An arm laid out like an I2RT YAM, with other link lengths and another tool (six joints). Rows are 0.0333 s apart.
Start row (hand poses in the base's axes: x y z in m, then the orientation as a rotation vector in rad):
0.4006, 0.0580, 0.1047, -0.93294, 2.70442, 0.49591
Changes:
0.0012, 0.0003, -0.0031, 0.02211, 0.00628, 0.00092
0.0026, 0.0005, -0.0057, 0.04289, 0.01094, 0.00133
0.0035, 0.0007, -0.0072, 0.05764, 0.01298, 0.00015
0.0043, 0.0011, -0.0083, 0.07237, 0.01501, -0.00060
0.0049, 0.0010, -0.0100, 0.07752, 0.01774, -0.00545
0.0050, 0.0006, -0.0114, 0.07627, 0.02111, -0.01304
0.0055, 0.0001, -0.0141, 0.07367, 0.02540, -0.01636
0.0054, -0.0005, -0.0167, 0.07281, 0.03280, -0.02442
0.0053, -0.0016, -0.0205, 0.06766, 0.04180, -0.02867
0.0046, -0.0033, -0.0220, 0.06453, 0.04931, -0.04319
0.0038, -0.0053, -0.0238, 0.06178, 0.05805, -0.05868
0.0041, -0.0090, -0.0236, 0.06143, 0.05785, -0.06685
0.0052, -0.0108, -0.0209, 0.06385, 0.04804, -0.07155
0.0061, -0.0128, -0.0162, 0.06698, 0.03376, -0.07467
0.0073, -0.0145, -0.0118, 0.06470, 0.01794, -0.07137
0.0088, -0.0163, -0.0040, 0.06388, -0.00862, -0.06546
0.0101, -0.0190, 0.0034, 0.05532, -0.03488, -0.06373
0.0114, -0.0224, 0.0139, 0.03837, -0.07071, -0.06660
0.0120, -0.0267, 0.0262, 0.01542, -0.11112, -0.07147
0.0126, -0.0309, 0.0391, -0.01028, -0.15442, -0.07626
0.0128, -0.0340, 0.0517, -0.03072, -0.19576, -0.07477
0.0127, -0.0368, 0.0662, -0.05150, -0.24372, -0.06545
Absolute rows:
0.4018, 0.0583, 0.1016, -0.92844, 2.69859, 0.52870
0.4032, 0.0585, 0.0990, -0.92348, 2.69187, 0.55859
0.4041, 0.0587, 0.0975, -0.91786, 2.68632, 0.57867
0.4049, 0.0591, 0.0964, -0.91281, 2.68050, 0.59874
0.4055, 0.0590, 0.0947, -0.90463, 2.68172, 0.60607
0.4056, 0.0586, 0.0933, -0.89434, 2.68783, 0.60501
0.4061, 0.0581, 0.0906, -0.89033, 2.69405, 0.60366
0.4060, 0.0575, 0.0880, -0.87914, 2.70355, 0.60551
0.4059, 0.0564, 0.0842, -0.87436, 2.71553, 0.60360
0.4052, 0.0547, 0.0827, -0.85455, 2.72831, 0.60120
0.4044, 0.0527, 0.0809, -0.83310, 2.74211, 0.59982
0.4047, 0.0490, 0.0811, -0.82164, 2.74453, 0.59751
0.4058, 0.0472, 0.0838, -0.81477, 2.73603, 0.59356
0.4067, 0.0452, 0.0885, -0.81014, 2.72278, 0.58811
0.4079, 0.0435, 0.0929, -0.81597, 2.70923, 0.57613
0.4094, 0.0417, 0.1007, -0.82527, 2.68468, 0.56008
0.4107, 0.0390, 0.1081, -0.83053, 2.66555, 0.53363
0.4120, 0.0356, 0.1186, -0.83153, 2.64328, 0.49019
0.4126, 0.0313, 0.1309, -0.83099, 2.61982, 0.43665
0.4132, 0.0271, 0.1438, -0.83080, 2.59416, 0.37873
0.4134, 0.0240, 0.1564, -0.83733, 2.56528, 0.33050
0.4133, 0.0212, 0.1709, -0.85365, 2.52757, 0.28040

